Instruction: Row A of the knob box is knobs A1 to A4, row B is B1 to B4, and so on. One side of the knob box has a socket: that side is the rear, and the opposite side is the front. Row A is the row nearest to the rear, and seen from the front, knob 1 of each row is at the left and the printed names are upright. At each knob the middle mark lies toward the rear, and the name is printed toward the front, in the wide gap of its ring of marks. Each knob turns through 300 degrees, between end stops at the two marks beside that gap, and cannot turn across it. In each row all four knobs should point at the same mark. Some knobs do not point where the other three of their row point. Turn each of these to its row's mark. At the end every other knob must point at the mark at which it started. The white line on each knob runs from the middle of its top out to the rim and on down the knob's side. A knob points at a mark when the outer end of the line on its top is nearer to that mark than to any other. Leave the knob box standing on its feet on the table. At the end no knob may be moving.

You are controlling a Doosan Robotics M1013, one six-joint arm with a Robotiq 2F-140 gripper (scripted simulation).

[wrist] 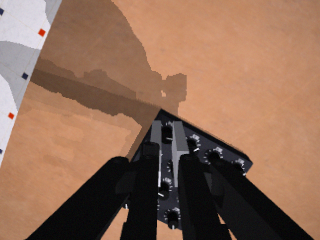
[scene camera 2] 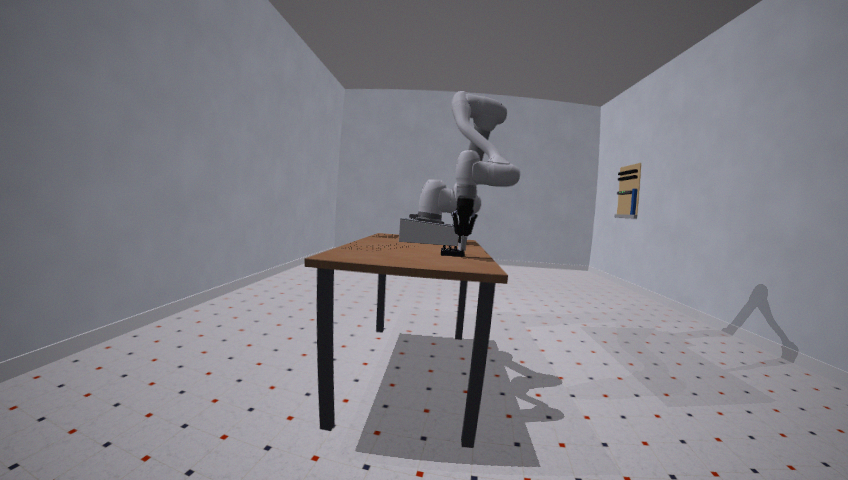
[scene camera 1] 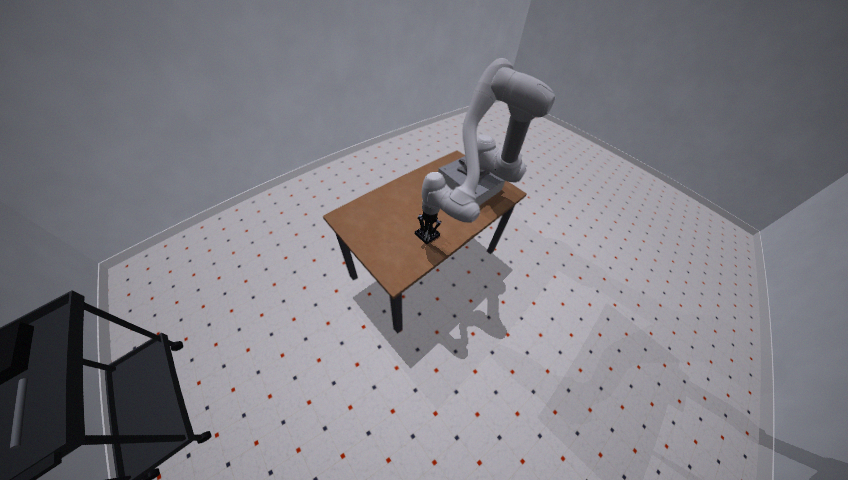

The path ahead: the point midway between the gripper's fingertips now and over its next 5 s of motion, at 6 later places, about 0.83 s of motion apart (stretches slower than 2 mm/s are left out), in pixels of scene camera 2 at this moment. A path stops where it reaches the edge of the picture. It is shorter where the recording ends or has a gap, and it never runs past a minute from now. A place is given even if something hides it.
My gripper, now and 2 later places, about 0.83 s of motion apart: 461,250; 462,242; 463,227
